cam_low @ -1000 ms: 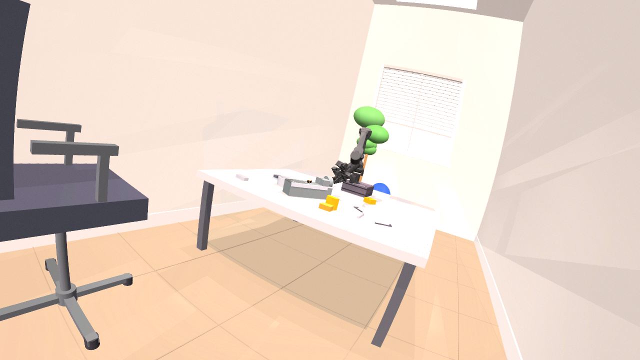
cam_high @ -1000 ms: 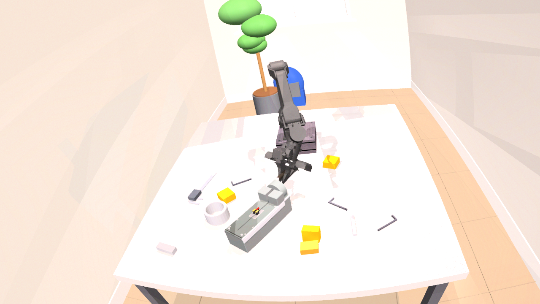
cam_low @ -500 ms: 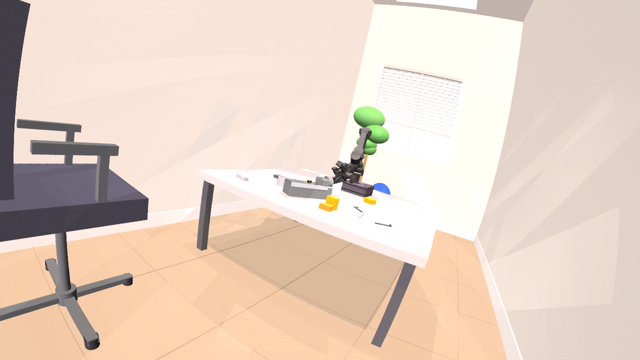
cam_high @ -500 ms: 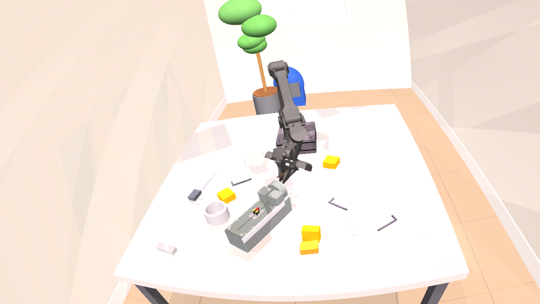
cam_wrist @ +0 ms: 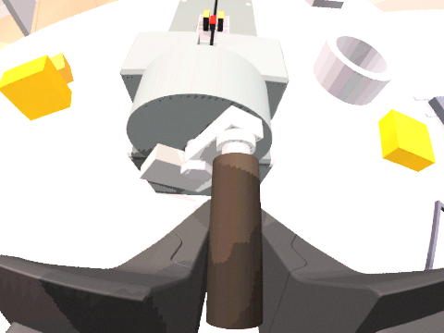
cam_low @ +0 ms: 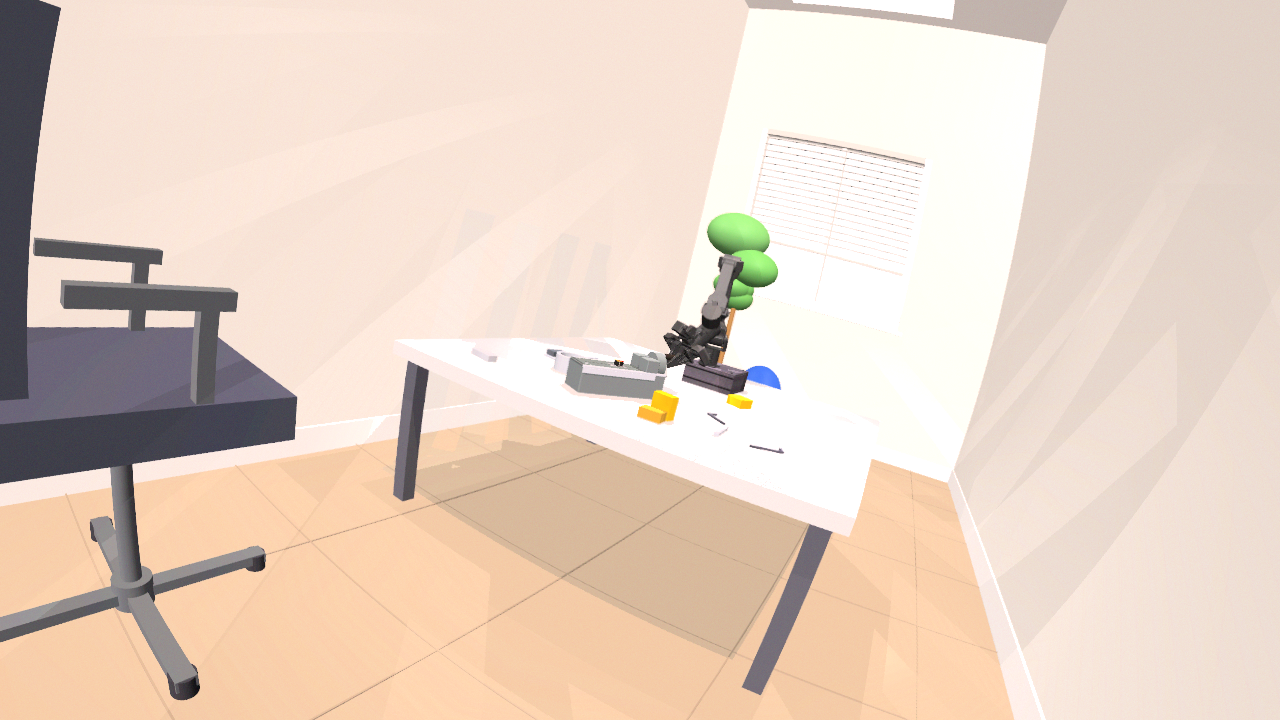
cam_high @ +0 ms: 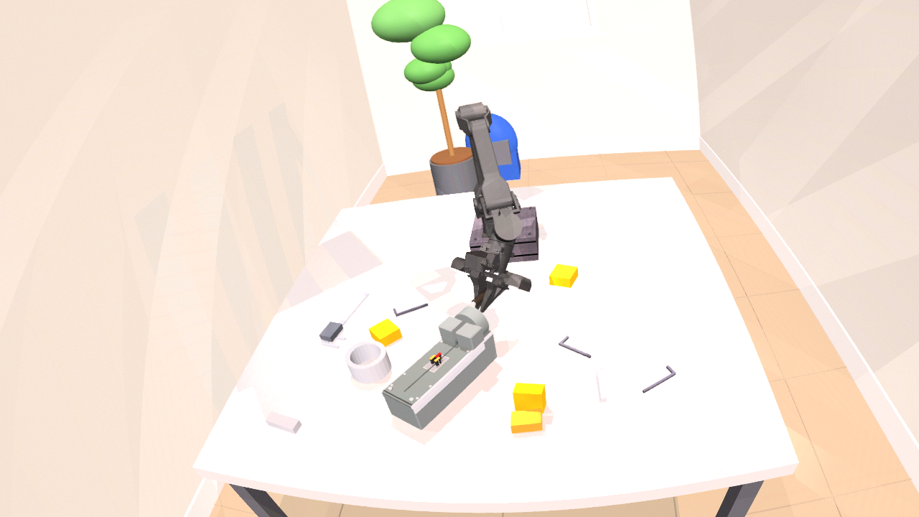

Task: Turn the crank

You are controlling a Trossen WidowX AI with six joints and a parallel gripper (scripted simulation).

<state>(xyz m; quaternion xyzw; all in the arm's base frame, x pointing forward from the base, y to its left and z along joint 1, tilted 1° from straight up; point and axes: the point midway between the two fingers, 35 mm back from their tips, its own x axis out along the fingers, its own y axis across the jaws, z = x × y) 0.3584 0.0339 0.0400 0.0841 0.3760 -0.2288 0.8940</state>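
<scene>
My gripper tip is 10 mm past the brown crank handle, 10 mm to the right of it and 30 mm below it. From my gripper tip the other things lie so: red pointer 150 mm ahead, 60 mm to the right.
</scene>
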